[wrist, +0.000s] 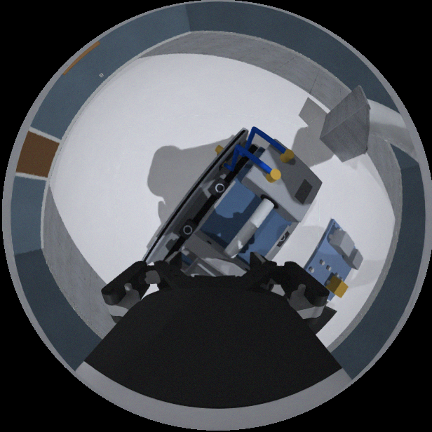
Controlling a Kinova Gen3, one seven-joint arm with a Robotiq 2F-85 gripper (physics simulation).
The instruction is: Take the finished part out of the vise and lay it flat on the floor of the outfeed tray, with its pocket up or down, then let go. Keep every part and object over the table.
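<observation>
The vise (300,175), with grey jaws, a blue bed and a pale round screw, stands diagonally across the middle of the wrist view. Pale grey surfaces of the finished part (216,268) show at the near end of the vise, between and beyond my fingertips; most of it is hidden by the gripper, and its pocket cannot be made out. My gripper (215,259) is open and empty, above the near end of the vise. A dark corner, apparently of the outfeed tray (327,318), shows at lower right behind the right finger; its floor is hidden.
Two blue bent hoses (266,141) with yellow tips rise over the vise's far end. A blue plate (320,258) carrying grey blocks (345,245) and a yellow block (337,286) lies to the right. A grey angular block (346,125) on a pale column stands at upper right.
</observation>
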